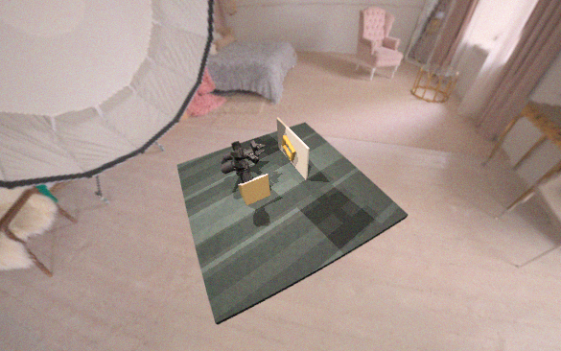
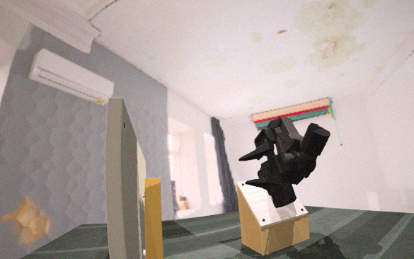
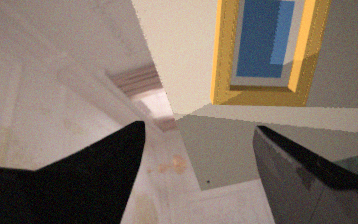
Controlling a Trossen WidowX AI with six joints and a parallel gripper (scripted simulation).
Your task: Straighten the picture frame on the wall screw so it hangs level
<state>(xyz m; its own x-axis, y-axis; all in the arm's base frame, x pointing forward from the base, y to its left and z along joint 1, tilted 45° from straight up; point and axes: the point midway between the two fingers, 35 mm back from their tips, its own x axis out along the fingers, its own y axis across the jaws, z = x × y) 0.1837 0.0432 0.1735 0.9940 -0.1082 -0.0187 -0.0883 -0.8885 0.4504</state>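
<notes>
Now: gripper tip 20 cm short of the picture frame, 1 cm to the left of it and 9 cm above it. Round my gripper tip: wall panel (21 cm ahead, 1 cm to the right, 9 cm below).
</notes>
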